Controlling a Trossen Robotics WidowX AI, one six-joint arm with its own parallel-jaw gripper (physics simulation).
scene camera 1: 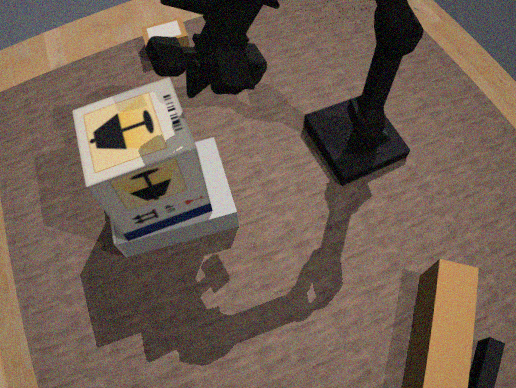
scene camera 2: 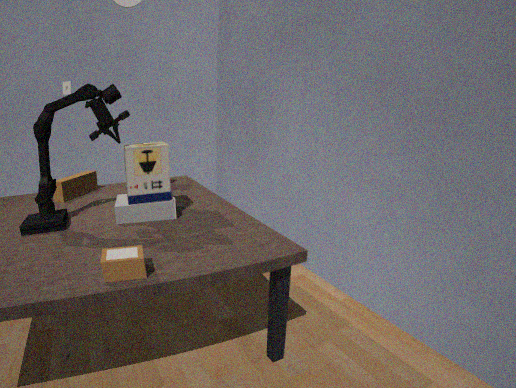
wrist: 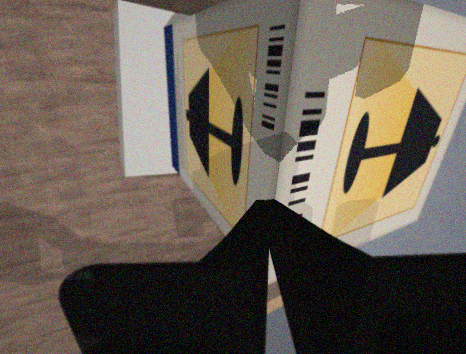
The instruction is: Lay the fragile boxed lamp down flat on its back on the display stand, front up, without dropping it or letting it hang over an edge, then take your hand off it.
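Pixels of known places: gripper, fingertip midpoint: (scene camera 1: 189, 95) (scene camera 2: 119, 143) (wrist: 265, 209); arm's base at its link origin: (scene camera 1: 362, 144) (scene camera 2: 47, 214).
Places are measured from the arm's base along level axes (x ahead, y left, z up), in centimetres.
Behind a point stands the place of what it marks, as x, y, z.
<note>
The boxed lamp (scene camera 1: 122, 135) @(48.3, -0.1, 25.9) (scene camera 2: 148, 172) @(47.4, -9.4, 15.7) (wrist: 280, 100) @(37.7, 1.6, 25.4) stands upright on the white display stand (scene camera 1: 220, 185) @(34.4, 1.5, 3.6) (scene camera 2: 145, 215) @(44.8, -11.2, -1.0) (wrist: 146, 100) @(35.3, -1.3, 3.6). Its dark blue band is at the bottom, and the lamp drawings on its sides are upside down. A strip of bare stand top shows beside the box on the arm's side. My gripper (scene camera 1: 191, 94) @(36.1, -2.7, 27.6) (scene camera 2: 119, 141) @(36.1, -2.7, 27.6) (wrist: 265, 209) @(36.1, -2.7, 27.6) is shut and empty. In the scene camera 2 view its tips are close to the box's upper edge on the arm's side, a little above it. No contact shows. The far side of the box is hidden.
A small orange block with a white top (scene camera 1: 165, 30) @(35.1, -52.8, 2.3) (scene camera 2: 122, 253) @(35.8, -52.7, 2.3) stands near the table edge. A long orange block (scene camera 1: 452, 320) @(4.0, 43.3, 7.3) (scene camera 2: 80, 186) @(9.1, 44.1, 1.5) stands on another side, with a dark object (scene camera 1: 486, 362) @(-1.7, 53.3, 1.3) beside it. The arm's black base (scene camera 1: 355, 145) @(3.3, 1.5, 3.3) (scene camera 2: 45, 223) @(2.4, -12.7, 0.1) is across from the stand.
</note>
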